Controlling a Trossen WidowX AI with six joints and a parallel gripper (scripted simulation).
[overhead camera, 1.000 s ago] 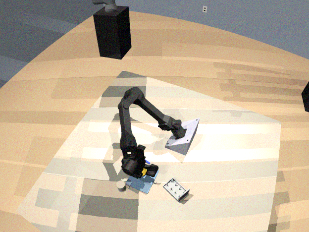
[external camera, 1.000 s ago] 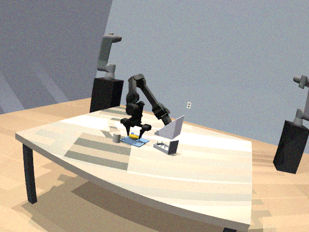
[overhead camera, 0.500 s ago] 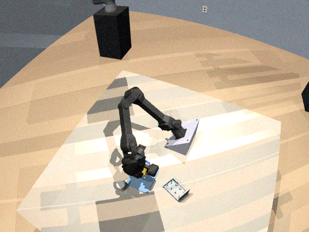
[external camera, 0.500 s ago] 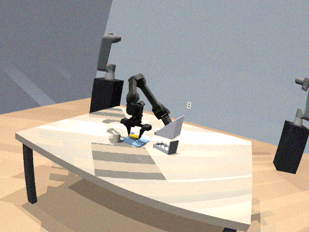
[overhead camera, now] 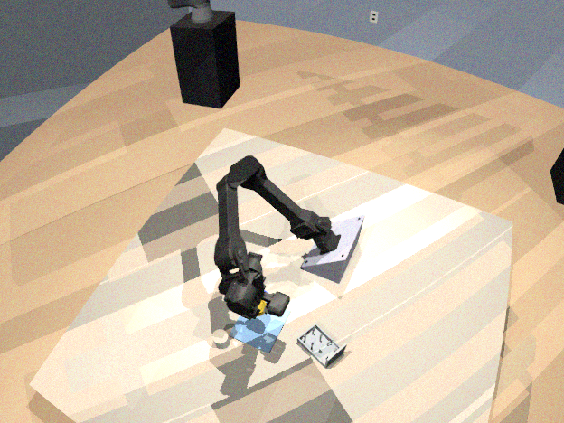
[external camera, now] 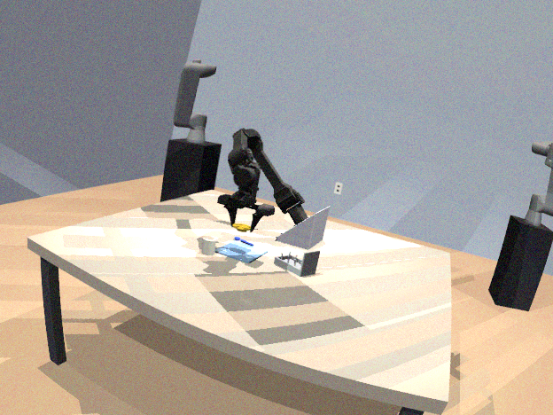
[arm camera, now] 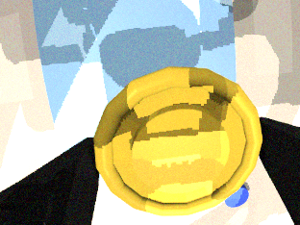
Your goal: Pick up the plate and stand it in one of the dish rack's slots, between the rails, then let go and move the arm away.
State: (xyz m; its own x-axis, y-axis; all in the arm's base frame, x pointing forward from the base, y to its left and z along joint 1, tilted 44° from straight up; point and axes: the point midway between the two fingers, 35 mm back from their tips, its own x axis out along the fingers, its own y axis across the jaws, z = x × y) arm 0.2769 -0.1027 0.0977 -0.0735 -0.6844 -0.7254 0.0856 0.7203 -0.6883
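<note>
Now: gripper tip 20 cm to the right of the grey dish rack, 5 cm above it and 3 cm short of it. Also, from my gripper tip: blue mat (7 cm below, 1 cm to the left, 1 cm ahead); yellow plate (1 cm above); small white cup (11 cm ahead, 7 cm to the right, 5 cm below).
</note>
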